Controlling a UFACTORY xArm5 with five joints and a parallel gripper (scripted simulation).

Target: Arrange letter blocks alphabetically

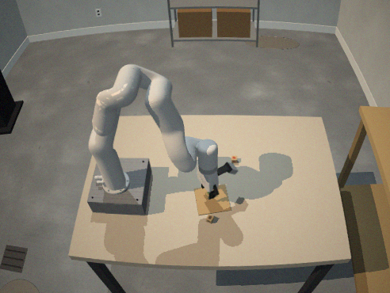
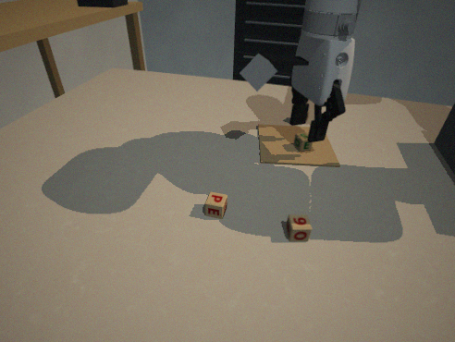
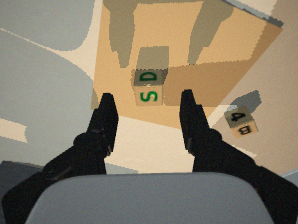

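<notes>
My hand is 40 mm above the green-marked block. From my hand the other things lie so: tan mat: 10 mm ahead, 20 mm to the right, 50 mm below; then red-marked block: 20 mm ahead, 210 mm to the left, 40 mm below.
</notes>
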